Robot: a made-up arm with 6 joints.
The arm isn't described. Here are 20 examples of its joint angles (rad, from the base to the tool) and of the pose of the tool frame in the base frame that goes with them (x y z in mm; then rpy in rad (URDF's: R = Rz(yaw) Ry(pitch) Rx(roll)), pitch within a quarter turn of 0, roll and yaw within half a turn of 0).
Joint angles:
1: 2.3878 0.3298 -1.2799 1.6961 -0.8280 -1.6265
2: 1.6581 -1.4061 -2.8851 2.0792 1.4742 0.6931
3: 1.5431 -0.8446 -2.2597 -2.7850 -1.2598 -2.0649
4: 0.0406 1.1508 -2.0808 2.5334 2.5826 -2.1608
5: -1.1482 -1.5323 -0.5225 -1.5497 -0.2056 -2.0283
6: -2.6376 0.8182 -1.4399 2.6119 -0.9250 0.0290
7: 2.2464 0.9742 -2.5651 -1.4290 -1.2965 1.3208
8: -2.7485 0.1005 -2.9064 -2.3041 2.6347 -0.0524
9: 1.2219 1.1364 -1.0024 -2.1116 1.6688 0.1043
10: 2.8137 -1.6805 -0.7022 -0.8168 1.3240 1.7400
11: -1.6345 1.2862 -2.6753 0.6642 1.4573 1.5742
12: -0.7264 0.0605 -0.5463 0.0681 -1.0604 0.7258
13: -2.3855 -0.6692 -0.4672 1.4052 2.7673 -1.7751
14: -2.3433 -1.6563 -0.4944 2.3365 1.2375 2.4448
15: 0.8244 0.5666 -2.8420 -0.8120 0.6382 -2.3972
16: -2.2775 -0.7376 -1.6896 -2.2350 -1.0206 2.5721
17: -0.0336 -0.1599 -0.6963 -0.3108 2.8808 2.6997
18: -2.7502 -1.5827 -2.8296 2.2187 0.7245 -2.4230
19: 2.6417 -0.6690 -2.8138 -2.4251 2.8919 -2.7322
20: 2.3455 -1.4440 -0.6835 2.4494 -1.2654 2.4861
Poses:
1: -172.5 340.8 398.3 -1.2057 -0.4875 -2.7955
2: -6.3 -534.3 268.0 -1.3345 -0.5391 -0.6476
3: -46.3 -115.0 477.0 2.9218 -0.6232 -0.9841
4: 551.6 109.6 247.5 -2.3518 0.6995 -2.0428
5: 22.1 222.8 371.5 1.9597 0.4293 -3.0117
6: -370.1 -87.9 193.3 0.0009 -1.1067 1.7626
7: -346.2 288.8 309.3 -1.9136 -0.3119 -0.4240
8: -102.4 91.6 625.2 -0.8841 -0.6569 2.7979
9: 185.6 382.9 -40.7 1.1967 0.5886 -2.1434
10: 123.8 -11.0 383.6 2.4014 -1.0908 -0.4861
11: -8.7 -583.8 149.1 0.4884 -0.0852 -2.6307
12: 221.9 -176.0 443.7 -2.9284 -0.9550 2.2611
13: 47.7 -71.9 435.8 -2.3209 -0.3802 2.9029
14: 75.5 131.7 425.0 2.2919 1.1935 -1.8958
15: 221.0 352.7 615.3 1.2326 0.8240 -1.9341
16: 72.4 28.5 485.5 -1.9975 -0.5211 0.8296
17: 73.1 8.1 353.5 -2.1820 -0.1179 -0.6976
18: 503.3 291.9 244.3 1.1641 0.3471 -2.5208
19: 289.6 -32.0 500.2 -0.1477 -0.5448 -2.4007
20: 210.1 -85.9 302.1 -0.7535 0.1066 -2.3026
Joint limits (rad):
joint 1: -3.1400..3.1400
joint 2: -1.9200..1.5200
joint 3: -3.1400..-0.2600
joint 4: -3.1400..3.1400
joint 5: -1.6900..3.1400
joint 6: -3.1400..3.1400
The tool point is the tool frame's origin. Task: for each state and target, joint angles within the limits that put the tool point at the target. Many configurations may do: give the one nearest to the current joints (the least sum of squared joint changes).
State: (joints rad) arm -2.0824 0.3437 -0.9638 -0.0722 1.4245 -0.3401
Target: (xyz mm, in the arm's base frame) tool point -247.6 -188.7 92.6
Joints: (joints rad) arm -2.3777 0.6797 -0.7469 -0.1244 1.4626 -0.3546
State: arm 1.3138 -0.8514 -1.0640 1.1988 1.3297 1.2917
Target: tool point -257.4 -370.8 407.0
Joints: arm 1.1171 -1.6846 -1.7175 1.3023 1.3010 1.3179
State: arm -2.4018 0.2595 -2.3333 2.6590 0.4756 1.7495
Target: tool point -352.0 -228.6 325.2
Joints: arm -2.3476 0.3776 -1.6411 2.8694 0.0330 1.7758
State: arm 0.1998 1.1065 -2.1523 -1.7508 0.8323 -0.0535
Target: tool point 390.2 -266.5 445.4
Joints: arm -0.5980 0.5074 -2.1028 -1.7601 1.0012 -0.0200
